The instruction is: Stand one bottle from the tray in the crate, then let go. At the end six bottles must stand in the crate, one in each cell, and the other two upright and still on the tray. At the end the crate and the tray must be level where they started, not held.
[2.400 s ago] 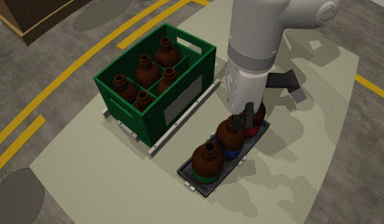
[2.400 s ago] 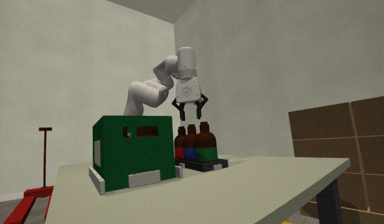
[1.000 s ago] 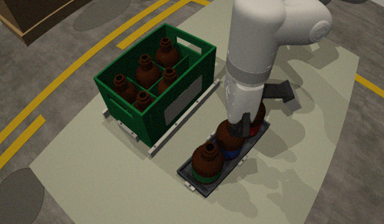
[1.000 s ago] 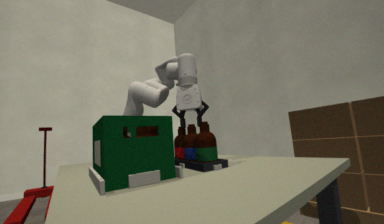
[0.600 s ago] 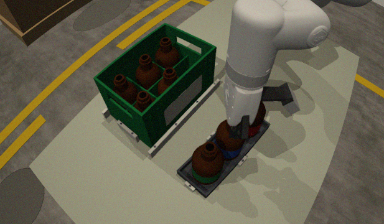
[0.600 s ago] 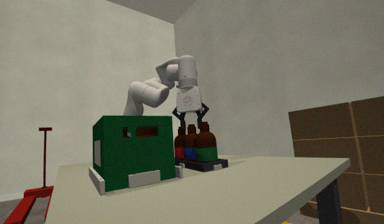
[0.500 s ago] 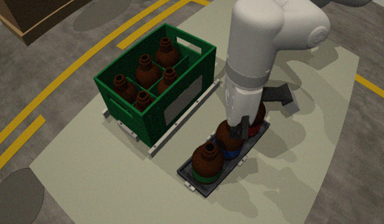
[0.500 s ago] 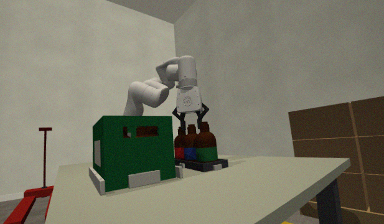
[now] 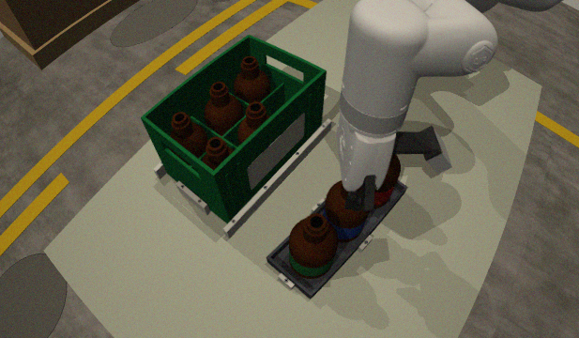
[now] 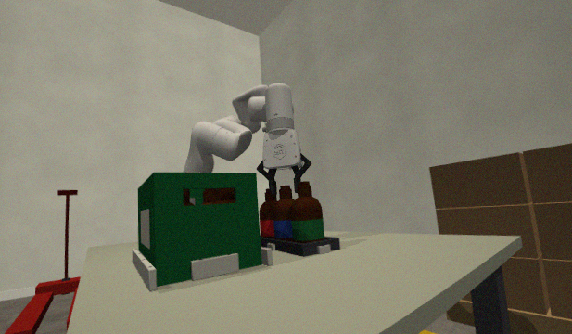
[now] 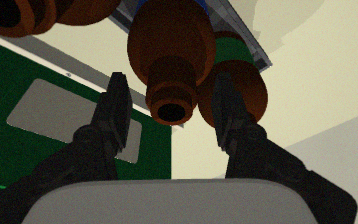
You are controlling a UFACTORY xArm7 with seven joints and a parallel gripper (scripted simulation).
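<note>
Right now my hand is 14 cm above the dark tray. Round my hand: green crate: 25 cm to the right, 7 cm below, 1 cm behind.
</note>
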